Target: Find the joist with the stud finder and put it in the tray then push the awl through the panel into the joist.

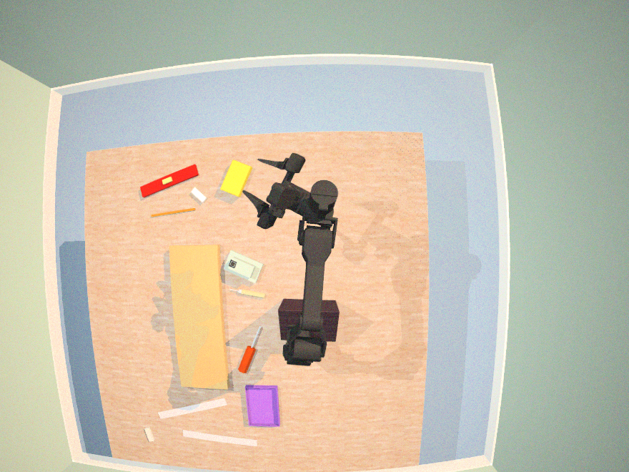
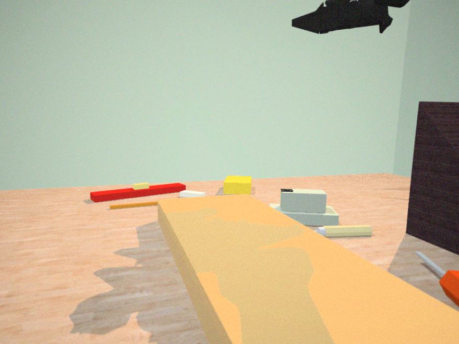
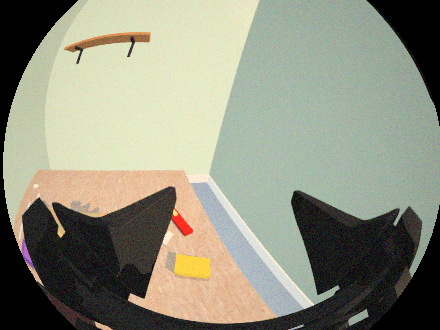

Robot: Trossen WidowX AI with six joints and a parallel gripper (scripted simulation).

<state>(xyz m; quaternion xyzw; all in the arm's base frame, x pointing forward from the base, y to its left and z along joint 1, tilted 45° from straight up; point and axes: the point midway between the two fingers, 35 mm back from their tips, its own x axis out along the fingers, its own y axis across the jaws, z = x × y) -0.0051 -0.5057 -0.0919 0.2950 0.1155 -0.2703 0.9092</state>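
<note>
Now: gripper tip 39 cm above the stud finder, 23 cm to the right of it and 13 cm short of it. The rest, counted from my gripper tip: yellow block (41 cm below, 11 cm ahead, 6 cm to the right); square indicator (37 cm below, 22 cm to the left, 14 cm ahead); awl (42 cm below, 32 cm to the left, 12 cm ahead).
</note>
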